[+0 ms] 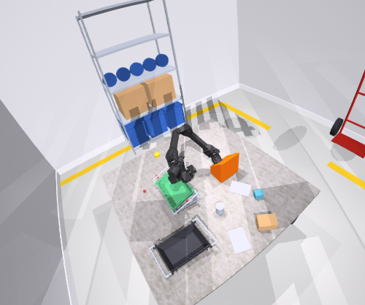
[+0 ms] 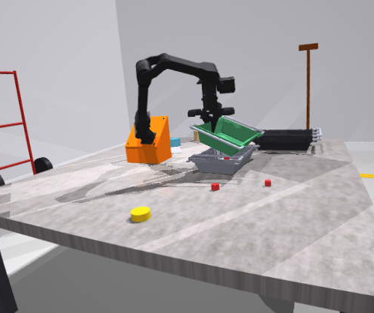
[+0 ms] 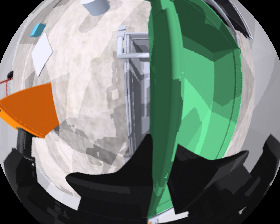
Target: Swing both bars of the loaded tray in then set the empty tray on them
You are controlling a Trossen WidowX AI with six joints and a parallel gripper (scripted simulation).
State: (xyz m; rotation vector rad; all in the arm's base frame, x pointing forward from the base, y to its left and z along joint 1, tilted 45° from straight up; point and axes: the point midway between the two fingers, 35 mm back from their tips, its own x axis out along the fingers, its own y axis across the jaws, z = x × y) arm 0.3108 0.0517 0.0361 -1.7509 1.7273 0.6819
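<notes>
My gripper tip is now 80 mm short of the green tray. Also, from my gripper tip: yellow disc (530 mm to the right, 120 mm below); blue cube (380 mm behind, 350 mm to the left, 110 mm below); grey cylinder (270 mm to the left, 100 mm below, 100 mm behind).
</notes>
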